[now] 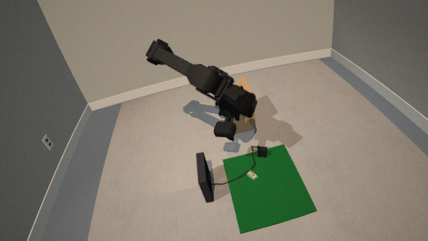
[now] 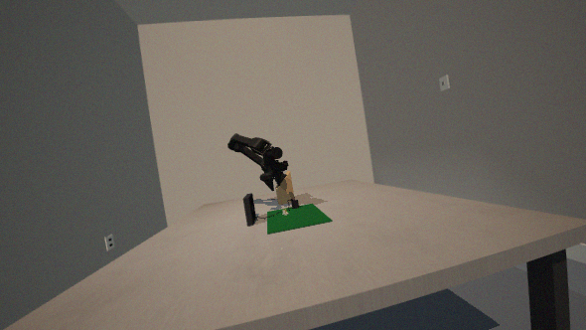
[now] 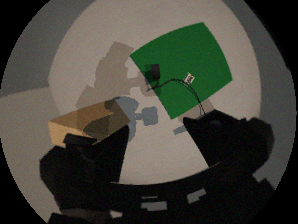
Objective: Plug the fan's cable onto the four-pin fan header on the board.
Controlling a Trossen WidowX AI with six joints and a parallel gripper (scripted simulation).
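The black plug is 50 mm ahead of my gripper tip, 80 mm to the left of it and 90 mm below it. From my gripper tip the other things lie so: green board 170 mm ahead, 60 mm to the left, 130 mm below; black fan 140 mm ahead, 120 mm to the right, 50 mm below; four-pin fan header 130 mm ahead, 30 mm to the left, 110 mm below.
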